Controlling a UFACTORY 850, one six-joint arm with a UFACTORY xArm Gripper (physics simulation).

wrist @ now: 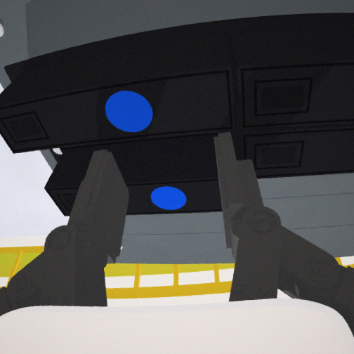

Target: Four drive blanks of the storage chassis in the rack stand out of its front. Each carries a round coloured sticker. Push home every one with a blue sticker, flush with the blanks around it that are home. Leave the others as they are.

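Observation:
A black drive blank (187, 102) with a round blue sticker (129, 111) stands out at the upper left of the wrist view. Below it another black blank (204, 196) with a blue sticker (168, 198) stands further out, a long dark side of it showing. My gripper (166, 164) is part open, with nothing between its fingers. Its fingers overlap the lower blank in view, one on each side of its sticker, the tips near the upper blank's lower edge. Whether they touch cannot be told. The yellow sticker does not show.
Two more black blanks (327, 95) (330, 151) sit one above the other at the right; no stickers show on their visible parts. Grey chassis or rack surfaces (175, 240) lie above and below the blanks. A yellow framework (175, 290) runs along the bottom, behind the fingers.

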